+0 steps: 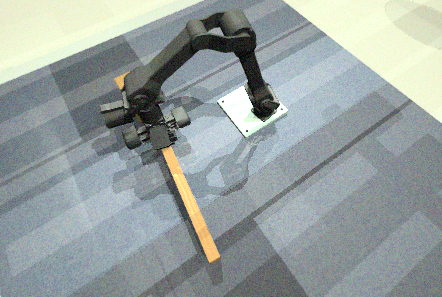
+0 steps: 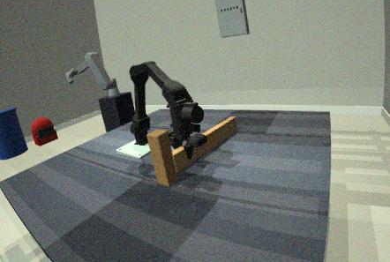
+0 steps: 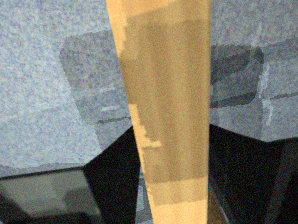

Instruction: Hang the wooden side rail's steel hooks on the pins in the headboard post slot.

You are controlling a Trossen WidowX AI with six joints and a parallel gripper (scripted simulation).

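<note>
The headboard post is 1 cm behind my gripper tip, 13 cm to the right of it and 7 cm above it.
</note>
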